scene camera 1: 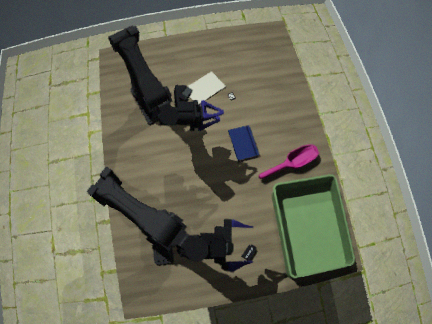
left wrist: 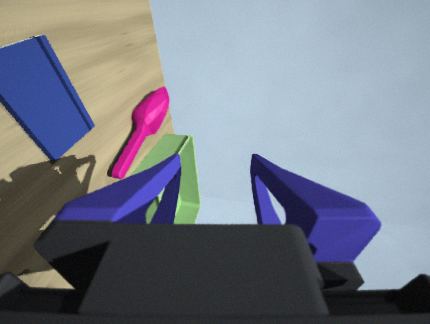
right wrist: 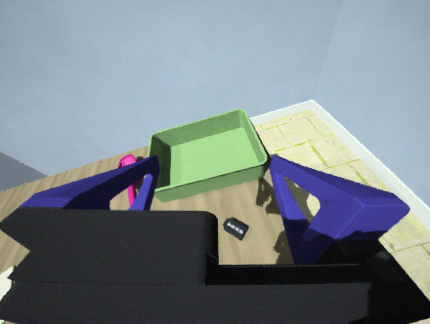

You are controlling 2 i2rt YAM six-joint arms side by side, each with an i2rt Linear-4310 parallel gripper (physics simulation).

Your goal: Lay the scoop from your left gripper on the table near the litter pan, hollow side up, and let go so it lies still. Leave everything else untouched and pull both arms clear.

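Places are measured from the left arm's base along level axes (x ahead, y left, z up), in metres.
Pixels of known places: left gripper, between the fingertips: (scene camera 1: 221,115) (left wrist: 215,161); right gripper, between the fingertips: (scene camera 1: 252,244) (right wrist: 214,161).
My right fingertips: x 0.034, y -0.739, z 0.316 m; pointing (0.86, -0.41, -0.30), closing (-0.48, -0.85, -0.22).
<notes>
Behind a point stands the place of what it marks.
The pink scoop (scene camera 1: 301,158) @(z 0.010, x 0.420, y -0.524 m) (left wrist: 150,112) @(z 0.012, x 0.423, y -0.536 m) (right wrist: 128,161) @(z 0.030, x 0.462, y -0.529 m) lies on the table (scene camera 1: 250,50) @(z 0.000, x 0.526, y 0.025 m) beside the litter pan, its hollow side facing up in the scene view. The green litter pan (scene camera 1: 283,227) @(z 0.002, x 0.215, y -0.717 m) (left wrist: 190,185) @(z 0.054, x 0.386, y -0.865 m) (right wrist: 215,183) @(z 0.038, x 0.179, y -0.754 m) is at the lower right of the scene view, a small gap from the scoop. My left gripper (scene camera 1: 221,116) @(z 0.249, x 0.174, y -0.323 m) (left wrist: 215,161) @(z 0.249, x 0.174, y -0.323 m) is partly open and empty, raised above the table and well apart from the scoop. My right gripper (scene camera 1: 252,244) @(z 0.316, x 0.034, y -0.738 m) (right wrist: 214,161) @(z 0.316, x 0.034, y -0.738 m) is wide open and empty, raised to the left of the pan in the scene view.
A blue book-like block (scene camera 1: 243,143) @(z 0.011, x 0.253, y -0.360 m) (left wrist: 42,95) @(z 0.011, x 0.254, y -0.345 m) lies between my left gripper and the scoop. A white sheet-like pad (scene camera 1: 209,86) @(z 0.005, x 0.266, y -0.063 m) and a tiny pale cube (scene camera 1: 231,96) @(z 0.002, x 0.323, y -0.149 m) lie near the left arm. A small black block (scene camera 1: 249,251) @(z 0.015, x 0.059, y -0.731 m) (right wrist: 235,228) @(z 0.015, x 0.055, y -0.735 m) lies below the right fingers.
</notes>
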